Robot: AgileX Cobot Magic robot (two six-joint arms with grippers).
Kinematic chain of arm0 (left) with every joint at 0, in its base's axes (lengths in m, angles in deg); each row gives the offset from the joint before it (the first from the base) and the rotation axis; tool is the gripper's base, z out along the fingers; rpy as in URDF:
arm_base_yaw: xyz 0 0 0.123 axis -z
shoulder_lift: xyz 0 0 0 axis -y
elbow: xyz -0.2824 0 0.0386 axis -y
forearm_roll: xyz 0.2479 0 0.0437 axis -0.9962 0 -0.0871
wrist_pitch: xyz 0 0 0 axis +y
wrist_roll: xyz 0.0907 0 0.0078 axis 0.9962 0 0.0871
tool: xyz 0 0 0 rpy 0 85 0
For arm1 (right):
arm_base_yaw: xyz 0 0 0.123 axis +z
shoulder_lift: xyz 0 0 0 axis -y
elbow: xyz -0.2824 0 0.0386 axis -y
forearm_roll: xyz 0.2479 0 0.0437 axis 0.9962 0 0.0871
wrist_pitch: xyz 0 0 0 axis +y
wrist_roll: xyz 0.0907 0 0.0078 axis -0.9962 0 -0.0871
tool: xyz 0 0 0 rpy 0 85 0
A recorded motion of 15 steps. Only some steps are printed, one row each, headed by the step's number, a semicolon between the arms.
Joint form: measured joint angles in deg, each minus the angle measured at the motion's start. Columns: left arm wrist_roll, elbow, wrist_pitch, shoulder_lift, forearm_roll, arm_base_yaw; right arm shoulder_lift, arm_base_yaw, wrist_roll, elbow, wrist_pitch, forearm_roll.
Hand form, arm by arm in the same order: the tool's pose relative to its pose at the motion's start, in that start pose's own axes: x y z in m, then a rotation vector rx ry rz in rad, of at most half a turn. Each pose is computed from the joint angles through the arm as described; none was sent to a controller.
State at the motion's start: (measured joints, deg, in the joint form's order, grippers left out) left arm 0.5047 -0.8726 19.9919 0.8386 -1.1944 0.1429; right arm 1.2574 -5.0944 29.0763 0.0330 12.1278 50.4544
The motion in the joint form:
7: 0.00 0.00 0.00 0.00 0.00 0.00; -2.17 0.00 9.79 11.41 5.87 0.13
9: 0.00 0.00 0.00 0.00 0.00 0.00; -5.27 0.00 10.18 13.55 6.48 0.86
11: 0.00 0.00 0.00 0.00 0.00 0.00; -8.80 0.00 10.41 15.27 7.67 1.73
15: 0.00 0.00 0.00 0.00 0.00 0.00; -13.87 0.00 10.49 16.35 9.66 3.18
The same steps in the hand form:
7: 0.0000 0.0000 0.0000 0.0000 0.0000 0.0000; -0.0508 0.0288 -0.0115 -0.1002 -0.0678 -0.2008
9: 0.0000 0.0000 0.0000 0.0000 0.0000 0.0000; -0.0595 0.0325 -0.0076 -0.1051 -0.0450 -0.1927
11: 0.0000 0.0000 0.0000 0.0000 0.0000 0.0000; -0.0650 0.0352 -0.0013 -0.1126 -0.0002 -0.1767
15: 0.0000 0.0000 0.0000 0.0000 0.0000 0.0000; -0.0647 0.0362 0.0104 -0.1205 0.0897 -0.1396

